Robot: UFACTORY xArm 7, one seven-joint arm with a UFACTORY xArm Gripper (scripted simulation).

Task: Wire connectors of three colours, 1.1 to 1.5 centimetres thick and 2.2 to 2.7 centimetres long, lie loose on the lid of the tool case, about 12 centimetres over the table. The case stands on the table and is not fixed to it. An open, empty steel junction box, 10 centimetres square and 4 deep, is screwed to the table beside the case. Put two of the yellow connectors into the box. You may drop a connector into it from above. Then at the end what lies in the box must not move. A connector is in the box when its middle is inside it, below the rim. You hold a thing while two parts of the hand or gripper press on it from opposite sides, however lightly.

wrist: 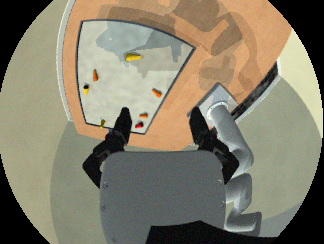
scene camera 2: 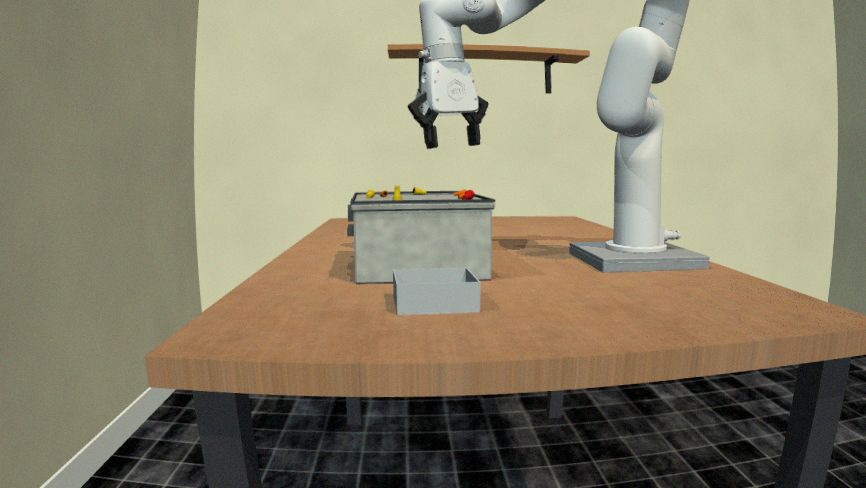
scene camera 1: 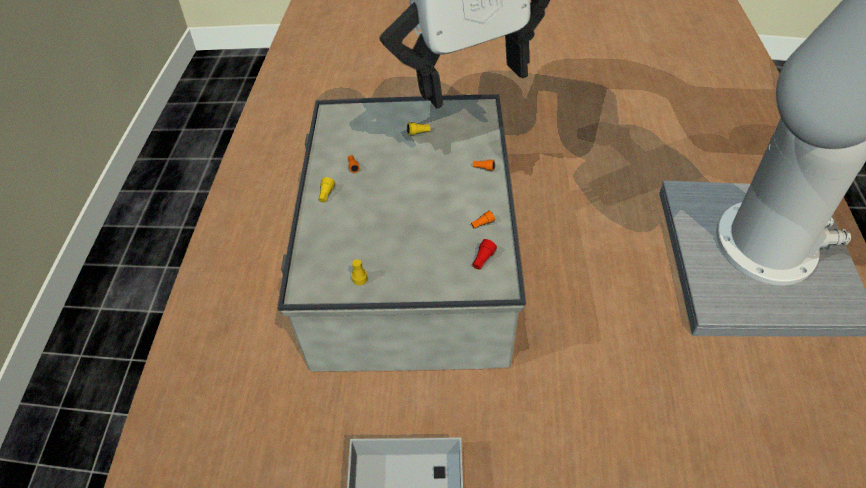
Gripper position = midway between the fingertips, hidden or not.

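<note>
I can see my gripper (scene camera 1: 476, 85), and it is my gripper (scene camera 2: 453, 146) and my gripper (wrist: 160, 114) as well. Then there is a grey tool case (scene camera 1: 406, 214), which I see again as the grey tool case (scene camera 2: 429, 231) and, in the view from my wrist, as the grey tool case (wrist: 102, 44).
</note>
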